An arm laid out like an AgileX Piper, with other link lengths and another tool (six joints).
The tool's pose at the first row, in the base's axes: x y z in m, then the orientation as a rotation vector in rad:
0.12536 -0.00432 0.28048 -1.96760 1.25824 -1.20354
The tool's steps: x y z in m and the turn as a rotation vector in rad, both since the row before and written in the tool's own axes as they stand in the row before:
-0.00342 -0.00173 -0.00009 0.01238 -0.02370 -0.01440
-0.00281 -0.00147 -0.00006 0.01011 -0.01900 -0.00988
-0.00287 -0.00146 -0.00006 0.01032 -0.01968 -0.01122
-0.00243 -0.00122 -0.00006 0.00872 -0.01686 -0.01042
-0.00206 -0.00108 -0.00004 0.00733 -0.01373 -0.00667
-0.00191 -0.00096 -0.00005 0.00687 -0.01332 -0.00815
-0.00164 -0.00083 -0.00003 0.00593 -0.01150 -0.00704
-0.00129 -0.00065 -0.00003 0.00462 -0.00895 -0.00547
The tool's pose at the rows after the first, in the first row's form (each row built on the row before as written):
0.12544 -0.00049 0.28048 -1.97954 1.22404 -1.18872
0.12544 0.00268 0.28051 -1.98726 1.19789 -1.17601
0.12535 0.00590 0.28052 -1.99588 1.17009 -1.16320
0.12519 0.00862 0.28052 -2.00375 1.14567 -1.15252
0.12503 0.01094 0.28055 -2.00839 1.12720 -1.14296
0.12482 0.01307 0.28055 -2.01424 1.10800 -1.13441
0.12462 0.01490 0.28055 -2.01918 1.09142 -1.12700
0.12444 0.01633 0.28055 -2.02294 1.07852 -1.12121

